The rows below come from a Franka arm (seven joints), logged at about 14 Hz.
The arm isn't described. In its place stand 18 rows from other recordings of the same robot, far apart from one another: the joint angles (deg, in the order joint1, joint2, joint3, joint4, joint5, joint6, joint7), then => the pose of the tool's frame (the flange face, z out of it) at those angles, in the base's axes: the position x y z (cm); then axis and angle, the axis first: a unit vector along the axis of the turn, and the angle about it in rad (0 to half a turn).
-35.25, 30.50, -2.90, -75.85, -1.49, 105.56, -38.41 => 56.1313 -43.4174 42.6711 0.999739 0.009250 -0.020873 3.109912
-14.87, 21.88, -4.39, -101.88, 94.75, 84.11, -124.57 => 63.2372 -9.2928 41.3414 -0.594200 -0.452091 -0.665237 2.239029
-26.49, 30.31, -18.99, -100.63, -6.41, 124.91, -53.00 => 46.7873 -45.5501 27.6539 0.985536 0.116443 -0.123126 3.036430
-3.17, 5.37, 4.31, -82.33, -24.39, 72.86, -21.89 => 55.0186 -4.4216 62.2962 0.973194 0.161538 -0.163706 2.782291
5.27, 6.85, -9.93, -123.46, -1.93, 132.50, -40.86 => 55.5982 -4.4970 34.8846 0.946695 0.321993 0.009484 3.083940
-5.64, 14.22, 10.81, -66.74, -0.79, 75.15, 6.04 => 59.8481 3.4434 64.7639 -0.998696 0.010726 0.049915 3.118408
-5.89, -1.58, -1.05, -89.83, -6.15, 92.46, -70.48 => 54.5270 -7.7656 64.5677 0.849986 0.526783 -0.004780 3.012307
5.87, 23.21, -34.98, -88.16, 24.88, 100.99, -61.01 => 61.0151 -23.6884 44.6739 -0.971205 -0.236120 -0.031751 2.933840
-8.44, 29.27, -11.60, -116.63, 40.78, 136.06, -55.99 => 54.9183 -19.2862 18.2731 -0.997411 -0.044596 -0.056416 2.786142
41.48, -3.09, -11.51, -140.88, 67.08, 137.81, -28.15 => 40.8693 24.3081 31.9306 -0.998722 -0.049691 0.009195 2.372140
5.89, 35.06, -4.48, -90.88, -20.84, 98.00, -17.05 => 64.0635 -1.1957 25.7379 0.938373 0.223202 -0.263887 2.826625
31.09, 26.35, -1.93, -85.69, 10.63, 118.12, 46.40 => 60.4908 35.2912 41.5690 -0.982417 0.186634 0.004976 2.955269
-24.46, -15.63, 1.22, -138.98, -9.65, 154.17, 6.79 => 45.3092 -18.8189 47.0101 0.948534 -0.188241 0.254652 2.950196
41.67, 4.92, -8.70, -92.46, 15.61, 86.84, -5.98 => 45.8380 33.6985 55.6196 -0.937852 -0.326053 0.118838 2.932024
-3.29, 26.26, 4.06, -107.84, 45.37, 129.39, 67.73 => 63.1373 2.5129 26.5033 -0.637896 0.741207 0.209047 2.683046
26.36, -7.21, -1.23, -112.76, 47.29, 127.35, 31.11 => 49.5925 25.7710 57.6588 -0.969109 0.245911 0.018867 2.320113
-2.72, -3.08, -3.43, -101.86, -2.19, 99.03, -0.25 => 54.2400 -6.2692 56.9282 0.998824 -0.048469 0.001171 3.106861
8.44, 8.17, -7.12, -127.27, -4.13, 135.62, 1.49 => 54.3038 1.1965 31.2256 0.999687 0.024874 0.002743 3.073581
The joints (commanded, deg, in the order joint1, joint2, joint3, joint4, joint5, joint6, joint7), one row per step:
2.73 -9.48 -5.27 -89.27 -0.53 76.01 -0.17
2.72 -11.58 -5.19 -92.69 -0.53 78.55 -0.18
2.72 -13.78 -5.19 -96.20 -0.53 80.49 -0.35
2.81 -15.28 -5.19 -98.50 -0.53 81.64 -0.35
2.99 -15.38 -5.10 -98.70 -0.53 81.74 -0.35
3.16 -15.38 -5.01 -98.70 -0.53 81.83 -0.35
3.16 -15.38 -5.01 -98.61 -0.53 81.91 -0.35
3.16 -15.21 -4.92 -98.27 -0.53 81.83 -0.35
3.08 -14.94 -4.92 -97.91 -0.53 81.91 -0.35
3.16 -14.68 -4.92 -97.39 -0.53 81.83 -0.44
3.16 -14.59 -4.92 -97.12 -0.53 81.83 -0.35
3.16 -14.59 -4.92 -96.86 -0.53 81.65 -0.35
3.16 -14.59 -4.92 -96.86 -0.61 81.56 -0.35
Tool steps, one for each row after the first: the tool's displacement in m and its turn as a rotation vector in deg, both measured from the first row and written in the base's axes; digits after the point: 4 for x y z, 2 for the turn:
-0.0062 0.0001 -0.0059 0.12 -1.22 0.12
-0.0143 -0.0002 -0.0130 0.29 -1.85 0.33
-0.0203 0.0004 -0.0177 0.41 -2.20 0.46
-0.0206 0.0026 -0.0184 0.40 -2.20 0.73
-0.0203 0.0048 -0.0182 0.38 -2.29 0.99
-0.0202 0.0047 -0.0174 0.37 -2.46 0.98
-0.0194 0.0056 -0.0161 0.33 -2.55 1.07
-0.0178 0.0050 -0.0153 0.30 -2.72 0.98
-0.0165 0.0056 -0.0133 0.28 -2.90 1.14
-0.0161 0.0056 -0.0118 0.26 -3.08 1.04
-0.0165 0.0056 -0.0101 0.26 -3.16 1.04
-0.0167 0.0054 -0.0102 0.18 -3.07 1.03

